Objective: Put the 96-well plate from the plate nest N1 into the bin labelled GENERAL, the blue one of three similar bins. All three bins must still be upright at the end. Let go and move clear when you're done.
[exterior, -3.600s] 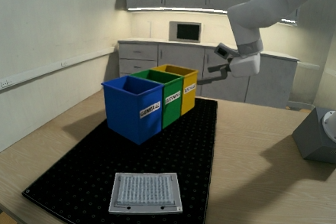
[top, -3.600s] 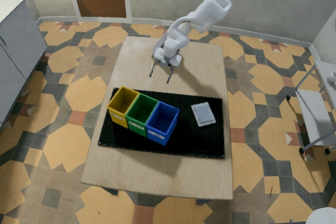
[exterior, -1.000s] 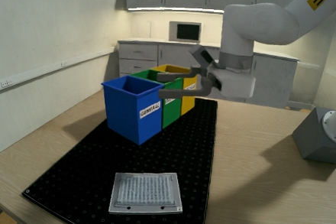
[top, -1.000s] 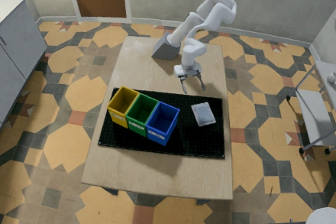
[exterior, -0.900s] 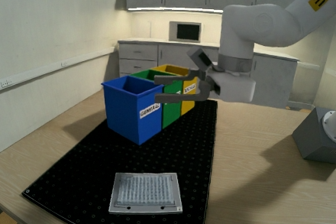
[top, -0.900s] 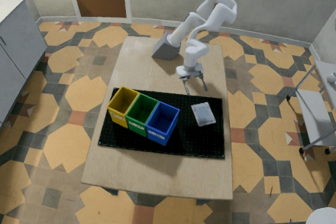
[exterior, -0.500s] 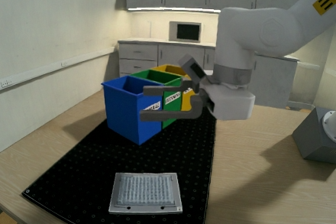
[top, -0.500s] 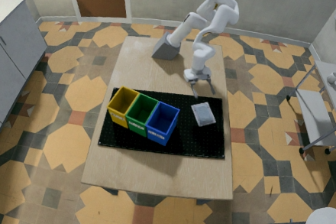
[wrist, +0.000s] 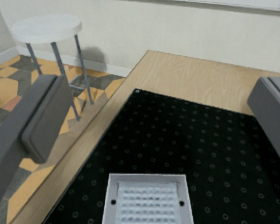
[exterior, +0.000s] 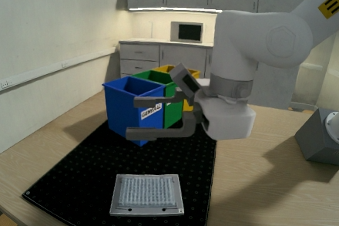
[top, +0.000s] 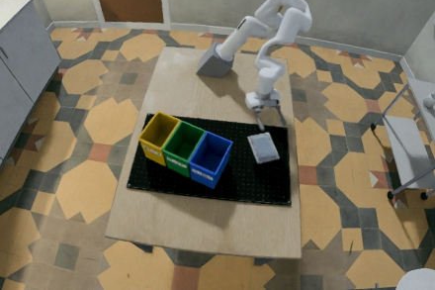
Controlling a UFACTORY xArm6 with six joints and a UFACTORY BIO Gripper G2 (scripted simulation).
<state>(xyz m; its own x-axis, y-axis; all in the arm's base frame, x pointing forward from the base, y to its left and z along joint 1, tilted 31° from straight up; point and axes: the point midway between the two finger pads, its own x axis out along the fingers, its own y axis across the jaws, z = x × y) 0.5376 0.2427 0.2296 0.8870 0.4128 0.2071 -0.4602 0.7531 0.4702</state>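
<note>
The clear 96-well plate lies 21 cm below my hand. From my hand the other things lie so: green bin: 16 cm ahead, 37 cm to the right, 14 cm below; then grey plate nest N1: 22 cm below; then blue general bin: 18 cm ahead, 24 cm to the right, 14 cm below.
</note>
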